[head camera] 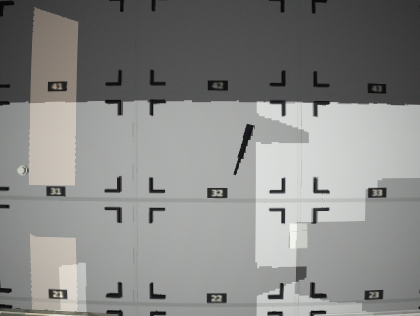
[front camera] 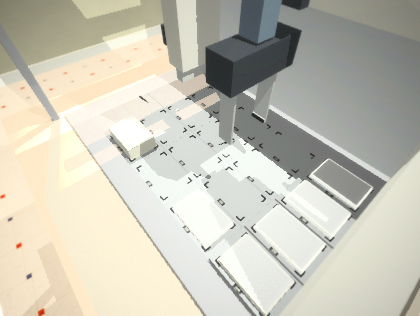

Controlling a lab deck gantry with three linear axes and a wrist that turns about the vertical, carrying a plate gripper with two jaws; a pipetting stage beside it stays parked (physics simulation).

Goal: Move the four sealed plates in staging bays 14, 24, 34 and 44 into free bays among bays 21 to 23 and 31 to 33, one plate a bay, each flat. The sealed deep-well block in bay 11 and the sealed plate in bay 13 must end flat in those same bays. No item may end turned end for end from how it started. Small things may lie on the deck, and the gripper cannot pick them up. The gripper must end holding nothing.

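Frame: origin at the robot's base, x up, y ahead, z left, level; metres.
Seen in the pictures: gripper, fingertip midpoint: (front camera: 242,128); robot's base at its link origin: (front camera: 111,136).
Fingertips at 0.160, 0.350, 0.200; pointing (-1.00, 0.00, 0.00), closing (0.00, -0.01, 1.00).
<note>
Offsets run from my fingertips to a thing's top centre, as dx, dy, dz. "pt": to the spot under its first point.
In the front view four sealed plates lie flat in a row at the right: bay 14 @(pt -0.131, +0.211, -0.159) (front camera: 256,272), bay 24 @(pt -0.131, +0.213, -0.058) (front camera: 289,239), bay 34 @(pt -0.131, +0.210, +0.050) (front camera: 317,208) and bay 44 @(pt -0.131, +0.210, +0.156) (front camera: 341,183). The sealed plate in bay 13 @(pt -0.145, +0.049, -0.161) (front camera: 202,217) lies flat beside them. The taller deep-well block @(-0.118, -0.286, -0.157) (front camera: 132,136) sits flat in bay 11 at the left. My gripper (front camera: 244,129) is open and empty, its jaws hanging above the middle and back of the deck. The jaws do not show in the head view. In the head view, bays 21 to 23 and 31 to 33 hold no plates.
A thin dark pen-like object @(-0.152, -0.098, +0.054) (head camera: 243,149) lies in bay 32. A small round pale object @(-0.156, -0.321, +0.032) (head camera: 22,170) lies in bay 31's left part. Another dark thin object @(-0.152, -0.447, -0.026) (front camera: 144,99) lies beyond the block. A pale pillar (front camera: 185,40) stands behind the gripper. Sunlight patches and shadows cross the deck.
</note>
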